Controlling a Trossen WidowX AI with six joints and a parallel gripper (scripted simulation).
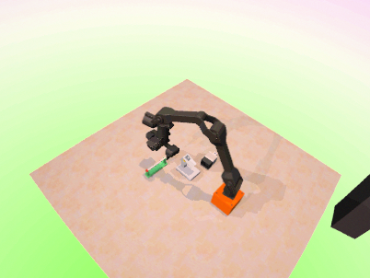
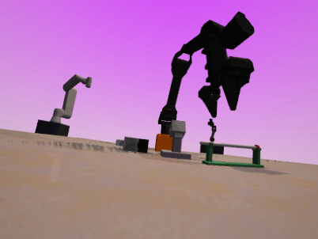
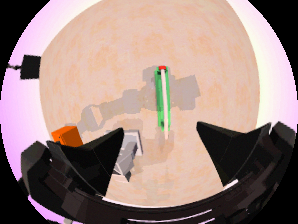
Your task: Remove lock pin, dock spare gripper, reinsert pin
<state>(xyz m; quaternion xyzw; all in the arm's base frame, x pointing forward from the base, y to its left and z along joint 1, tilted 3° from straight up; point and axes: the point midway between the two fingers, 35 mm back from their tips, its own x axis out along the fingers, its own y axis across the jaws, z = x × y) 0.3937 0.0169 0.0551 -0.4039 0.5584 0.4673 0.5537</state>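
My gripper tip is 200 mm past the spare gripper, 190 mm to the left of it and 100 mm above it. Round my gripper tip: green cradle: 20 mm ahead, 20 mm to the left, 100 mm below; grey mount: 120 mm behind, 70 mm to the right, 70 mm below.
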